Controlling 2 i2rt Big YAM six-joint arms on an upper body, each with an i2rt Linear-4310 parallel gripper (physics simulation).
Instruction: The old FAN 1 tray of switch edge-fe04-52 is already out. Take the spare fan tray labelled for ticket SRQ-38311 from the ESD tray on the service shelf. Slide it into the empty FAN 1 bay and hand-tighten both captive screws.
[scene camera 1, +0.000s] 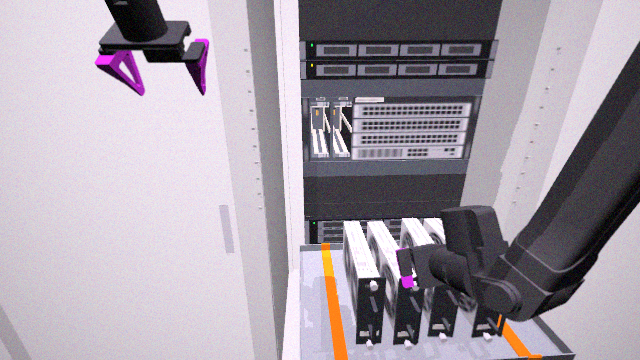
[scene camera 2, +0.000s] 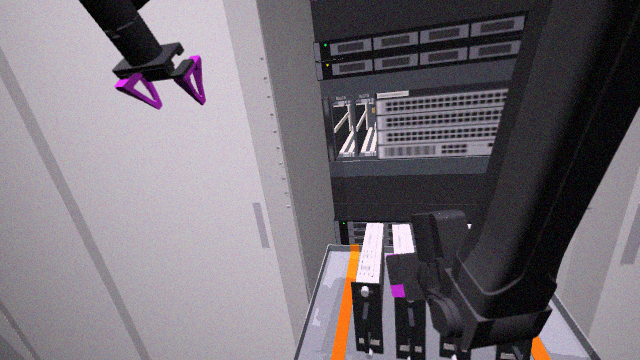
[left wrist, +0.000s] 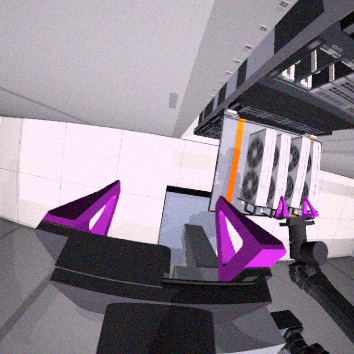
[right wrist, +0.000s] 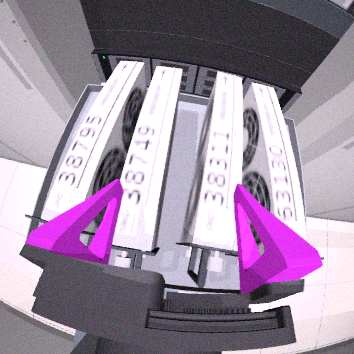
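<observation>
The spare fan tray labelled 38311 stands upright, third from the left on the ESD tray. A white captive screw shows at its front. My right gripper is open and empty over the fan trays; in its wrist view one fingertip overlaps tray 38749, the other the right edge of 38311. My left gripper is open and empty, high at the left. The switch has two open bays at its left; their labels are too small to read.
Fan tray 38795 stands leftmost and fan tray 63130 rightmost. The switch's port modules lie right of the bays. A pale cabinet panel is at the left. My right arm hides part of the switch in scene camera 2.
</observation>
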